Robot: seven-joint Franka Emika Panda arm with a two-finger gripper.
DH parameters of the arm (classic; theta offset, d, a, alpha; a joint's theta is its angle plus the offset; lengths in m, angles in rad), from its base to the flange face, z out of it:
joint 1: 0 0.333 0 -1.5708
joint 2: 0 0 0 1.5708
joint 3: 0 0.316 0.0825 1.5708
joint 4: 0 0 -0.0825 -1.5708
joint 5: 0 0.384 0 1.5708
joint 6: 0 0 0.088 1.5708
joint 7: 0 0.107 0 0
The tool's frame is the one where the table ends.
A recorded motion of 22 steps. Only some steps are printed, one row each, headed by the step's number.
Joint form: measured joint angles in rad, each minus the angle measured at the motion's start. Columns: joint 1, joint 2, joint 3, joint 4, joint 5, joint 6, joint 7.
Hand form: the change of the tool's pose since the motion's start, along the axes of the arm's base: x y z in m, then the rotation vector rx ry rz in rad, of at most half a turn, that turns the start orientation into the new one. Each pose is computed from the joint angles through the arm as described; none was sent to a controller.
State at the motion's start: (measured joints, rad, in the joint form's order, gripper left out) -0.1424 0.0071 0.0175 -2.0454 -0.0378 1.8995 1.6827
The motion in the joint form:
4: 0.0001 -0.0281 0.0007 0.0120 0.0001 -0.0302 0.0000
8: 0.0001 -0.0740 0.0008 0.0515 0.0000 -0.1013 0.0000
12: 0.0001 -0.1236 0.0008 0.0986 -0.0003 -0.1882 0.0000
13: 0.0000 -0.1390 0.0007 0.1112 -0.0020 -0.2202 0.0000
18: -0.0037 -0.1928 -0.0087 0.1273 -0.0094 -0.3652 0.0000
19: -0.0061 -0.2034 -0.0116 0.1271 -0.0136 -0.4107 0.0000
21: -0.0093 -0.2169 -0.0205 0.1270 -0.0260 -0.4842 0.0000
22: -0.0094 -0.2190 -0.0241 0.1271 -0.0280 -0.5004 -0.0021
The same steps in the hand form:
4: -0.0037 0.0008 0.0182 -0.0021 -0.0097 -0.0003
8: -0.0104 0.0015 0.0554 -0.0059 -0.0237 -0.0026
12: -0.0216 0.0027 0.0965 -0.0093 -0.0332 -0.0057
13: -0.0266 0.0030 0.1079 -0.0110 -0.0290 -0.0067
18: -0.0544 -0.0013 0.1318 -0.0094 0.0464 -0.0243
19: -0.0628 -0.0034 0.1340 -0.0088 0.0817 -0.0310
21: -0.0762 -0.0092 0.1361 -0.0112 0.1427 -0.0451
22: -0.0791 -0.0110 0.1363 -0.0099 0.1568 -0.0473

